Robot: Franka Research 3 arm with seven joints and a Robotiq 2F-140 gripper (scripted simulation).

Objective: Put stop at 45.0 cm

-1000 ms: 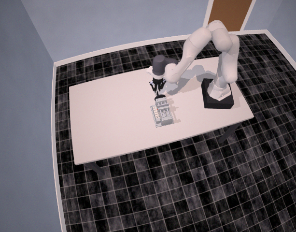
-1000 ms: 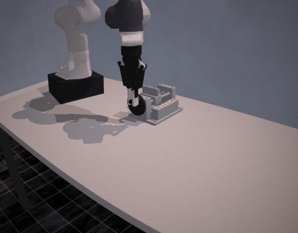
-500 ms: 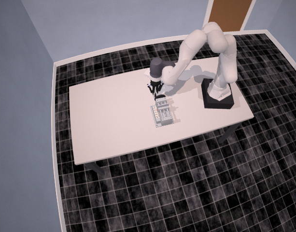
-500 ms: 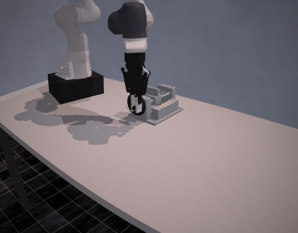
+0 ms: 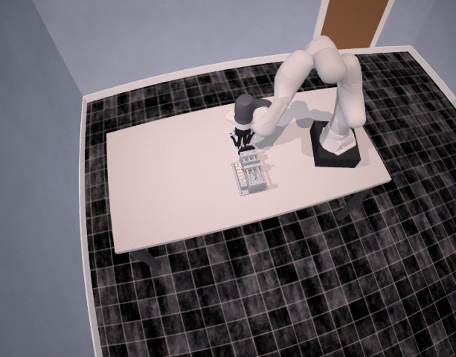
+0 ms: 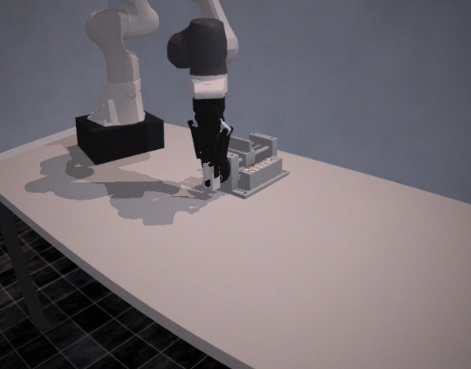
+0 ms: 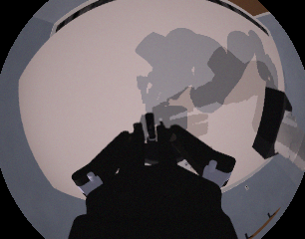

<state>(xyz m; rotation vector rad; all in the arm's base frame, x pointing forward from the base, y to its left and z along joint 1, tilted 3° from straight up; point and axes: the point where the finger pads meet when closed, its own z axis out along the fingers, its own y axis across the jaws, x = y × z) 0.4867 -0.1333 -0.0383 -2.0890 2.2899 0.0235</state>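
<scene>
Now: the black handwheel 2 cm to the left of my hand and 1 cm below it. From my hand the other things lie so: grey stop fixture (13 cm to the left, 3 cm above).
</scene>
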